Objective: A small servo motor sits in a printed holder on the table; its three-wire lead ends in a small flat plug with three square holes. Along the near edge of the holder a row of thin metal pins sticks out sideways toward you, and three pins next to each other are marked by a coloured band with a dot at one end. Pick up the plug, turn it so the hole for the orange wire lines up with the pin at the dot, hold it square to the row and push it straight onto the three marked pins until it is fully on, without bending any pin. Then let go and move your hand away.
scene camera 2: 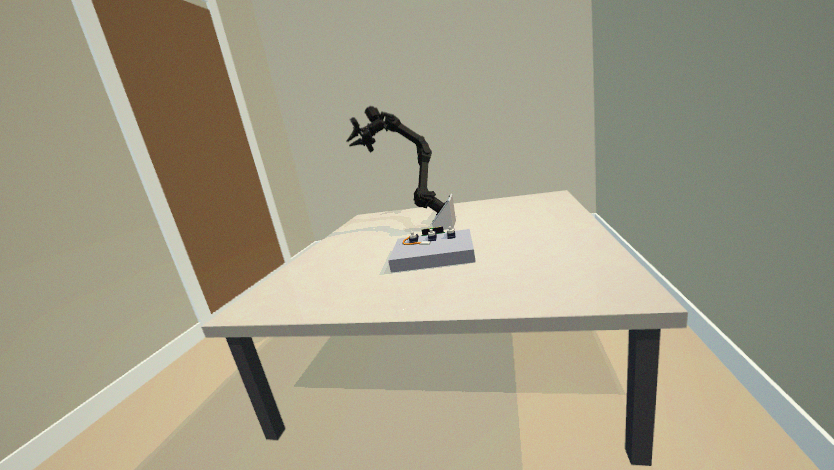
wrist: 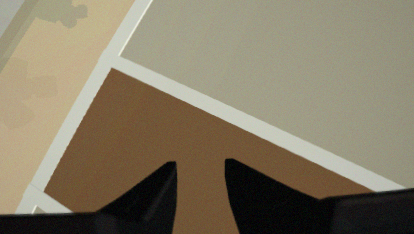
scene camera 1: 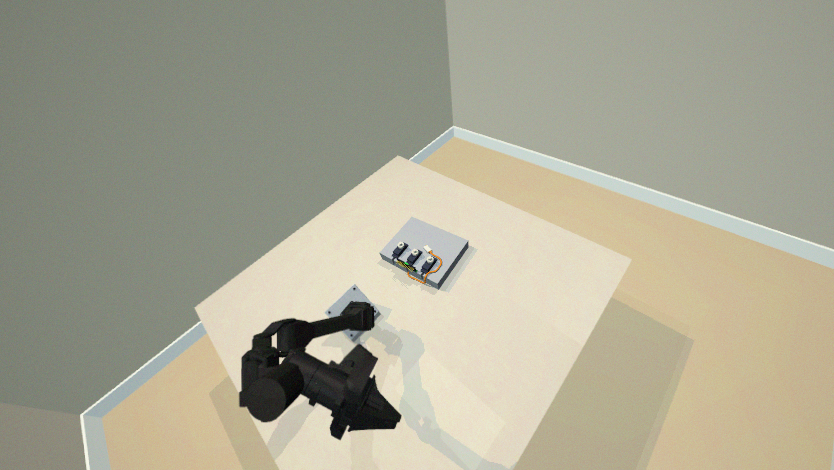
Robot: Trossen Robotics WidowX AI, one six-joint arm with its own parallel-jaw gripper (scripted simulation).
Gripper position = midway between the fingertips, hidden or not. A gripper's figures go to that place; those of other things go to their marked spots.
Labels:
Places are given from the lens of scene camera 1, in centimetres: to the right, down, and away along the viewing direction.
gripper [scene camera 1: 398,422]: -3, 31, 46
grey holder [scene camera 1: 450,248]: 14, 6, 117

